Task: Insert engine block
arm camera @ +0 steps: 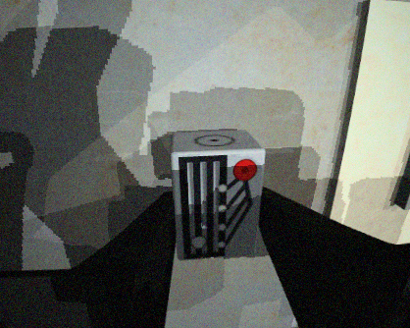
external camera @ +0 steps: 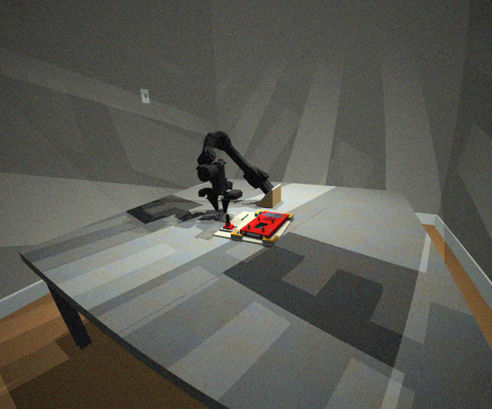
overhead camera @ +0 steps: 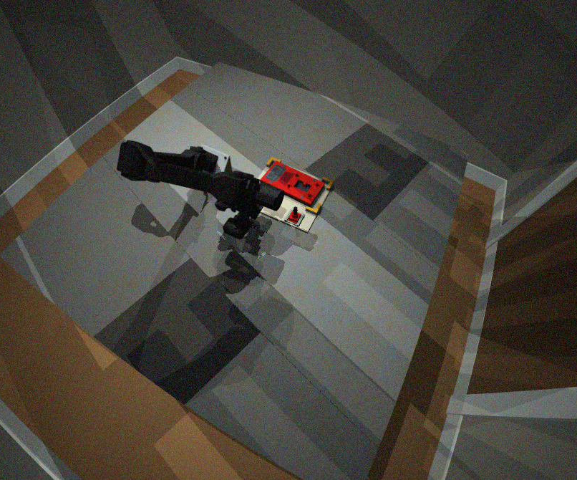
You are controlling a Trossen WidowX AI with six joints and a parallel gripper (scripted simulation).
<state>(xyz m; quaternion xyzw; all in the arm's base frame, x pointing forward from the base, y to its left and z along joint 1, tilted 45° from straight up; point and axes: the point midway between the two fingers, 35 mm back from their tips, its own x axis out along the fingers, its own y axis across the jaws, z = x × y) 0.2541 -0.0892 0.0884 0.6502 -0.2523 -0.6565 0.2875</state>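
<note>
The beige board is 40 mm ahead of my gripper tip, 200 mm to the left of it and 10 mm below it. From my gripper tip the other things lie so: black upright post (110 mm ahead, 100 mm to the left, 20 mm above); engine block (10 mm to the right, 10 mm below).
</note>
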